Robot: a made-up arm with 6 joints. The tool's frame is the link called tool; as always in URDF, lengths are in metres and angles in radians. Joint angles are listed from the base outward. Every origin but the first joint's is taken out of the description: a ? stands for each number. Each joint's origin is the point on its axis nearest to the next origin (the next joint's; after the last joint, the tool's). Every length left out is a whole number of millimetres.
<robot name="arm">
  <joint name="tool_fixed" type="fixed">
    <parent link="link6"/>
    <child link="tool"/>
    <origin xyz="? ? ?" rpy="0 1.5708 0"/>
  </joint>
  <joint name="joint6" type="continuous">
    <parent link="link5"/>
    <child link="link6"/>
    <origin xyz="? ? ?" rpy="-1.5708 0 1.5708"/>
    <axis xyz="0 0 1"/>
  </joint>
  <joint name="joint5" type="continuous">
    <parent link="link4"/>
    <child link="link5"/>
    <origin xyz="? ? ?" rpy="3.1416 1.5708 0"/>
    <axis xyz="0 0 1"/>
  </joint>
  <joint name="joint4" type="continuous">
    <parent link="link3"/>
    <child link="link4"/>
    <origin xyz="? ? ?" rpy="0 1.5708 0"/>
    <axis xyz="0 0 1"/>
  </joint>
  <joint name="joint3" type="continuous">
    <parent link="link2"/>
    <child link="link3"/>
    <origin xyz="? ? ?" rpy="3.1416 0 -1.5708"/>
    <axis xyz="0 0 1"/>
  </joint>
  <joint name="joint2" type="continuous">
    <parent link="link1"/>
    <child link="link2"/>
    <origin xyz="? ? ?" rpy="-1.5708 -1.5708 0"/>
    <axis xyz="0 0 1"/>
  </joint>
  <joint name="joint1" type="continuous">
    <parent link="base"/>
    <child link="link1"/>
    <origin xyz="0 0 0.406" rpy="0 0 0"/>
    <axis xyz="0 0 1"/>
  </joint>
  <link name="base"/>
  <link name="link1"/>
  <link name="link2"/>
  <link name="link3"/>
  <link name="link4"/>
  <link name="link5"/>
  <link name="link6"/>
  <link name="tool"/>
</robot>
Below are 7 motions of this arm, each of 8 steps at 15 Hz.
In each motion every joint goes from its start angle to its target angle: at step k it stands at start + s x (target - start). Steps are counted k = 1, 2, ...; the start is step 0. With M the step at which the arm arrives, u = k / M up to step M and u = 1 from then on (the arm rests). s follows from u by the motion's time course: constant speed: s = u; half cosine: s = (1 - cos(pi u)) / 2; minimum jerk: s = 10 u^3 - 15 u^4 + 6 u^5.
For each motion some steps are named. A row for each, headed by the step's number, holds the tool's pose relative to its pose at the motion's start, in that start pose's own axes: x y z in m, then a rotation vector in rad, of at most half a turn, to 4 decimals.
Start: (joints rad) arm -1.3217 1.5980 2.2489 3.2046 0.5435 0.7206
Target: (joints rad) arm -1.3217 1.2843 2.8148 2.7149 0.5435 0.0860
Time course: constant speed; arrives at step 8
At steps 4, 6, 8:
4: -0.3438 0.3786 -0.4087 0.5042 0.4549 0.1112
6: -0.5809 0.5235 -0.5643 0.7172 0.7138 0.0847
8: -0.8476 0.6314 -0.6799 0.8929 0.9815 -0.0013

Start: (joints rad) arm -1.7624 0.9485 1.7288 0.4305 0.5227 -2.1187
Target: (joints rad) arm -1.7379 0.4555 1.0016 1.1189 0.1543 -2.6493
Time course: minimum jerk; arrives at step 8
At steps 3, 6, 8:
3: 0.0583 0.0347 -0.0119 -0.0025 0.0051 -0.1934
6: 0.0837 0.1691 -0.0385 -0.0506 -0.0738 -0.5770
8: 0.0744 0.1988 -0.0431 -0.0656 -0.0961 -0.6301

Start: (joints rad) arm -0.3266 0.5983 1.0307 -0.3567 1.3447 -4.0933
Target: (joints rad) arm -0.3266 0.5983 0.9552 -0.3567 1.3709 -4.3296
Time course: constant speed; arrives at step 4
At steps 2, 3, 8:
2: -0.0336 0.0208 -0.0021 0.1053 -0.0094 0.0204
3: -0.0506 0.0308 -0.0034 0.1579 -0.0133 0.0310
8: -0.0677 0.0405 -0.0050 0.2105 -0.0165 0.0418

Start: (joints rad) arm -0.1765 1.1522 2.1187 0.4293 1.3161 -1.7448
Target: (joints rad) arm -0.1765 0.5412 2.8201 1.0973 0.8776 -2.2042
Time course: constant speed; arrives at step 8
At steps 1, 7, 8:
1: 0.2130 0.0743 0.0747 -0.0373 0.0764 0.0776
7: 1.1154 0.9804 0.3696 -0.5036 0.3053 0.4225
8: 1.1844 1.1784 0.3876 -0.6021 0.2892 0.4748

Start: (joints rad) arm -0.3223 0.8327 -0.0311 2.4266 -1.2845 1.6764
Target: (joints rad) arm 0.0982 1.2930 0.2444 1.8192 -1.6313 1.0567
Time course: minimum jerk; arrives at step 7
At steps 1, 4, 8:
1: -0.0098 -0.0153 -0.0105 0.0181 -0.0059 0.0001
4: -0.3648 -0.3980 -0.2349 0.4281 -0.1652 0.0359
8: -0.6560 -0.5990 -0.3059 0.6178 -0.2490 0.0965

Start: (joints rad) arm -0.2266 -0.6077 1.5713 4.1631 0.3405 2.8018
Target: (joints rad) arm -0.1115 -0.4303 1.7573 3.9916 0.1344 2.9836
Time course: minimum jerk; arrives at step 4
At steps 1, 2, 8:
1: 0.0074 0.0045 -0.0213 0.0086 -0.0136 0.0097
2: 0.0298 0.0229 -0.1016 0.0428 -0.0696 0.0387
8: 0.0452 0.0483 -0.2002 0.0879 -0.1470 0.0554

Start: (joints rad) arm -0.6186 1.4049 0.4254 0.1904 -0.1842 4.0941
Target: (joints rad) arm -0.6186 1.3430 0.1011 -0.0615 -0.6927 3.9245
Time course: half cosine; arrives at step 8
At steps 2, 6, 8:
2: -0.0016 -0.0524 0.0252 0.0594 -0.0545 -0.0993
6: -0.0668 -0.3079 0.1328 0.3323 -0.3401 -0.5727
8: -0.0914 -0.3587 0.1514 0.3853 -0.4037 -0.6694

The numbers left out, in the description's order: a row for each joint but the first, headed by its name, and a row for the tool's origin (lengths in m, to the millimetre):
tool: 0 0 0
joint6: 0.21 0 0
joint5: 0 0 0
joint4: -0.993 -0.105 0
joint3: 1.183 0 0
joint2: 0.11 0 0

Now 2 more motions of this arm.
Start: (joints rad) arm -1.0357 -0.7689 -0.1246 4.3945 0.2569 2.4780
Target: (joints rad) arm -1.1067 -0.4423 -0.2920 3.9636 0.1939 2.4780
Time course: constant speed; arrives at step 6
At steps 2, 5, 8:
2: 0.1379 0.1257 -0.1351 0.0914 0.1536 0.0986
5: 0.2891 0.3002 -0.3720 0.2425 0.4007 0.1986
8: 0.3243 0.3537 -0.4574 0.2956 0.4864 0.2183

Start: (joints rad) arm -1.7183 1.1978 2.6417 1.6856 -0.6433 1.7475
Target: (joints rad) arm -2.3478 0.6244 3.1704 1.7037 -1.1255 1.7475
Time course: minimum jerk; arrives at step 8
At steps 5, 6, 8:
5: 0.0435 0.4575 -1.0898 0.2639 0.8194 0.4452
6: -0.0995 0.5041 -1.2881 0.3762 1.0022 0.4772
8: -0.2031 0.5227 -1.3857 0.4524 1.1062 0.4803

